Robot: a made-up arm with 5 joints. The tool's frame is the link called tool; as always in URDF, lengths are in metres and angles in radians. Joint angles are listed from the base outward. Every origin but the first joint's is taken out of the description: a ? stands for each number. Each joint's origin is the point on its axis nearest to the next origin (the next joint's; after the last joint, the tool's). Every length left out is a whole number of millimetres.
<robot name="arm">
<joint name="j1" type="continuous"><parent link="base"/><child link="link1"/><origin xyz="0.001 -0.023 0.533" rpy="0 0 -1.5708"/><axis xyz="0 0 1"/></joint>
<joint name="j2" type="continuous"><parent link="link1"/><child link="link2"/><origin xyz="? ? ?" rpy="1.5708 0 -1.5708"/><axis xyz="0 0 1"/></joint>
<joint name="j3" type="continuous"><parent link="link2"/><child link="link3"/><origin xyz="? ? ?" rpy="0 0 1.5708"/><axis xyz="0 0 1"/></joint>
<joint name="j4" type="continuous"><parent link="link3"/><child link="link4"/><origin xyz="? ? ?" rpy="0 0 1.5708"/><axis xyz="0 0 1"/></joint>
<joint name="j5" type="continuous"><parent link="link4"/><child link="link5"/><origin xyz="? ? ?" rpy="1.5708 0 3.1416"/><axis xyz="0 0 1"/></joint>
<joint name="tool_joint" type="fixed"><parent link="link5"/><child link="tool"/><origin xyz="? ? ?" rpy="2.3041 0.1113 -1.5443"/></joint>
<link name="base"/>
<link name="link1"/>
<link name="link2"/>
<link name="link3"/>
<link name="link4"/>
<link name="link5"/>
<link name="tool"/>
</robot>
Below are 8 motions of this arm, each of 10 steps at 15 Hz.
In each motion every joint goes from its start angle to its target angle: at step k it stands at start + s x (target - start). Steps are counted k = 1, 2, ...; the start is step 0. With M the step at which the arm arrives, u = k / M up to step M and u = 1 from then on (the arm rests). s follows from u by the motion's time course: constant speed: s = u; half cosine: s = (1 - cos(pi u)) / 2; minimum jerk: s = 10 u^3 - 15 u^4 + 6 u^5.
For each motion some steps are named. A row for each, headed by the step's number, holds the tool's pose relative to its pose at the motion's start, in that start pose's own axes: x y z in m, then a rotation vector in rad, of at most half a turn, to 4 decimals.
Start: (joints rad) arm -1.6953 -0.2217 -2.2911 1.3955 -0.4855
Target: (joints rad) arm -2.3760 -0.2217 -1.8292 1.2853 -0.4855
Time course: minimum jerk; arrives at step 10
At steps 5, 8, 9, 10:
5: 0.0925 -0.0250 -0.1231 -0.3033 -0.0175 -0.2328
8: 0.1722 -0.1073 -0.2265 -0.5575 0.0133 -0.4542
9: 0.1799 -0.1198 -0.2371 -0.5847 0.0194 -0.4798
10: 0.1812 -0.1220 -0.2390 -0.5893 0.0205 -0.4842

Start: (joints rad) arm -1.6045 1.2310 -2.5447 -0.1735 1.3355
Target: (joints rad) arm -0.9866 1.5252 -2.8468 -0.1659 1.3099
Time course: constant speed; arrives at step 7
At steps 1, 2, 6, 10:
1: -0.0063 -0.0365 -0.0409 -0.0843 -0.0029 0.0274
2: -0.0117 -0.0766 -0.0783 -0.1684 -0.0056 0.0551
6: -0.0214 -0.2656 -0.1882 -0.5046 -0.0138 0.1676
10: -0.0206 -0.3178 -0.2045 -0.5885 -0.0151 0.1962

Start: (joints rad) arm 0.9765 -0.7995 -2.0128 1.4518 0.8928
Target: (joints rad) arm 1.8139 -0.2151 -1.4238 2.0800 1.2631
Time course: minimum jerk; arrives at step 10
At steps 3, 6, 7, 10:
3: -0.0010 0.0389 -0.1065 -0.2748 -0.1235 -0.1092
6: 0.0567 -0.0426 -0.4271 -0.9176 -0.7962 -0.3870
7: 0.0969 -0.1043 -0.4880 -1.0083 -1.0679 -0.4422
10: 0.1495 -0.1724 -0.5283 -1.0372 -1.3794 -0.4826

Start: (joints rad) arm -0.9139 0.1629 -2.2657 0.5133 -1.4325
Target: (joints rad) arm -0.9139 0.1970 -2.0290 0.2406 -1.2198
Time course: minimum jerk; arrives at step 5
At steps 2, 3, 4, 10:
2: -0.0240 0.0084 -0.0132 -0.0074 0.0495 -0.0454
3: -0.0531 0.0160 -0.0268 -0.0158 0.1064 -0.0975
4: -0.0745 0.0201 -0.0354 -0.0218 0.1468 -0.1346
10: -0.0793 0.0209 -0.0372 -0.0231 0.1559 -0.1429

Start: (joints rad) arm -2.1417 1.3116 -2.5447 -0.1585 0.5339
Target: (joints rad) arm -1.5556 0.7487 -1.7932 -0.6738 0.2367
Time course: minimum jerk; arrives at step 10
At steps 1, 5, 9, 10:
1: -0.0029 -0.0012 -0.0005 0.0001 0.0012 0.0065
5: -0.1559 -0.0920 -0.0105 0.0265 0.0946 0.3648
9: -0.2672 -0.2173 0.0177 0.0865 0.2314 0.6842
10: -0.2687 -0.2197 0.0185 0.0878 0.2342 0.6893

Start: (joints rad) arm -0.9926 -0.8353 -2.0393 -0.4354 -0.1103
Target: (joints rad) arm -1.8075 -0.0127 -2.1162 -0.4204 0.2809
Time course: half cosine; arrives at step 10
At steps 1, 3, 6, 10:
1: -0.0042 -0.0054 -0.0081 -0.0171 -0.0059 0.0115
3: -0.0218 -0.0510 -0.0664 -0.1449 -0.0624 0.0857
6: 0.0357 -0.1800 -0.1771 -0.4445 -0.2938 0.1782
10: 0.1614 -0.2606 -0.2004 -0.6257 -0.5490 0.1592

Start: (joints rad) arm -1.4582 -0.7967 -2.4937 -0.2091 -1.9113
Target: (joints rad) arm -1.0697 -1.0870 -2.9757 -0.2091 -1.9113
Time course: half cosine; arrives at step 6
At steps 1, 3, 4, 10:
1: 0.0216 -0.0155 -0.0080 -0.0278 -0.0152 -0.0485
3: 0.1385 -0.1504 -0.0470 -0.2334 -0.1188 -0.3432
4: 0.1850 -0.2494 -0.0544 -0.3712 -0.1839 -0.4964
10: 0.2147 -0.3566 -0.0469 -0.5215 -0.2538 -0.6351

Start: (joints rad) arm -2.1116 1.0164 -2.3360 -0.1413 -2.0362
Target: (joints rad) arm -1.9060 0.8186 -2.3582 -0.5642 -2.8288
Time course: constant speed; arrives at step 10
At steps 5, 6, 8, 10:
5: 0.1115 -0.0216 0.0484 -0.0652 -0.5101 0.0268
6: 0.1312 -0.0283 0.0599 -0.0942 -0.6059 0.0328
8: 0.1673 -0.0439 0.0841 -0.1684 -0.7885 0.0459
10: 0.1990 -0.0619 0.1094 -0.2635 -0.9568 0.0614

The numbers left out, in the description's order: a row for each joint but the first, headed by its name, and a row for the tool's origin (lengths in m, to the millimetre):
j2: 0.041 0.022 0
j3: -0.041 0.127 0
j4: -0.306 0.059 0
j5: 0.13 0.146 0
tool: 0.011 -0.009 0

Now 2 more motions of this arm.
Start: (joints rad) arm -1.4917 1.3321 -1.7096 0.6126 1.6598
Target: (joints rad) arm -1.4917 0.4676 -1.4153 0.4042 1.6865
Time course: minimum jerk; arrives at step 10
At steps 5, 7, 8, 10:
5: -0.0559 -0.1469 0.1203 -0.0486 0.2644 0.2818
7: -0.0549 -0.2457 0.2070 -0.0842 0.4418 0.4721
8: -0.0484 -0.2754 0.2341 -0.0958 0.4969 0.5315
10: -0.0435 -0.2915 0.2489 -0.1022 0.5273 0.5643

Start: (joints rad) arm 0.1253 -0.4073 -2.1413 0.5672 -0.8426
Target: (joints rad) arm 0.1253 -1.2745 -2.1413 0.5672 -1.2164
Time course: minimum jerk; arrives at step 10
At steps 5, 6, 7, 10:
5: 0.1223 -0.1061 0.2181 0.2854 -0.3432 -0.1521
6: 0.1484 -0.1674 0.2929 0.3736 -0.4758 -0.2182
7: 0.1616 -0.2268 0.3518 0.4410 -0.5899 -0.2790
10: 0.1666 -0.2961 0.4084 0.5049 -0.7118 -0.3483

